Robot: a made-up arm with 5 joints. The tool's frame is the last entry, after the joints.
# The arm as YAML. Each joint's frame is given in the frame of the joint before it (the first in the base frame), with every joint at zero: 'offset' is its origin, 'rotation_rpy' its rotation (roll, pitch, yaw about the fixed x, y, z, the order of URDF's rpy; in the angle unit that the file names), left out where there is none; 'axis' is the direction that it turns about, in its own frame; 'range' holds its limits. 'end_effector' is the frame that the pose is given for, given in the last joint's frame.
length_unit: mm
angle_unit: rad
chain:
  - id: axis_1
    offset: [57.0, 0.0, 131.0]
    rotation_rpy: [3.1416, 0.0, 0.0]
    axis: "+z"
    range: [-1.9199, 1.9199]
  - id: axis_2
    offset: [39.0, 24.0, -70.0]
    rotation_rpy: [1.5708, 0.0, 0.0]
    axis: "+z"
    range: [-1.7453, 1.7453]
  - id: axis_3
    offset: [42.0, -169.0, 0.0]
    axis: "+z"
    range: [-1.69, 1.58]
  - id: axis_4
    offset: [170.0, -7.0, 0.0]
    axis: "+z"
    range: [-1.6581, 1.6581]
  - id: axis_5
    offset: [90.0, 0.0, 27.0]
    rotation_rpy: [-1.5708, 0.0, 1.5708]
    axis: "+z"
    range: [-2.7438, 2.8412]
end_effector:
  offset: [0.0, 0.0, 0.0]
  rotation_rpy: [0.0, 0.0, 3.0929]
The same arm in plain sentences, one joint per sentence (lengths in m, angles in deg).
The arm has five revolute joints in a row. What follows holds with every joint at zero, and every direction is one of the base frame's. Joint 1 is mounted 0.057 m along +x and 0.131 m along +z from the base frame's origin and turns about -z, from -110 to 110 deg. Joint 2 is mounted 0.039 m along +x and 0.024 m along -y and 0.07 m along +z from joint 1 and turns about +y, from -100 to 100 deg. Joint 3 is mounted 0.042 m along +x and 0.169 m along +z from joint 2 and turns about +y, from -96.83 to 90.53 deg. Joint 4 is mounted 0.17 m along +x and 0.007 m along +z from joint 3 and turns about +y, from -95 to 95 deg. Joint 5 is mounted 0.09 m along +x and 0.027 m along +y from joint 4 and turns about -x, from -157.21 to 162.79 deg. The tool frame, which is the frame that the pose is given for, is mounted at the same point as joint 5; its axes are the base frame's turned by roll 90, pitch -87.21 and yaw -90 deg (as in URDF: about the fixed x, then y, then z).
